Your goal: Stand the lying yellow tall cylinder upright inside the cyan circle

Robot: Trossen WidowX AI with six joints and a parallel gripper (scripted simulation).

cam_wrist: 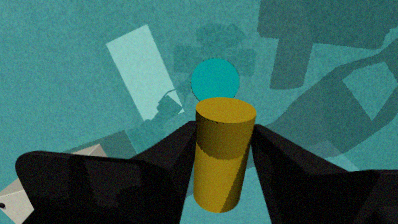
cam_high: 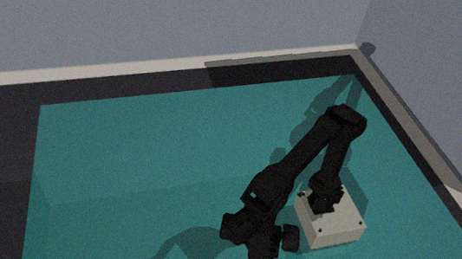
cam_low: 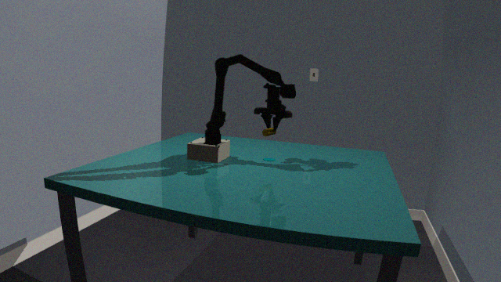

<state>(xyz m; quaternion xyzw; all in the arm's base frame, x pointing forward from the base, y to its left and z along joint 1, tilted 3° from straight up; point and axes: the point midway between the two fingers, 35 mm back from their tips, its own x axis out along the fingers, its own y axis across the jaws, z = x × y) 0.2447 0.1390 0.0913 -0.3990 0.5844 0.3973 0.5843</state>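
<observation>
My gripper tip is 140 mm above the cyan circle. The rest, counted from my gripper tip: yellow tall cylinder (20 mm to the right, 10 mm behind).
</observation>
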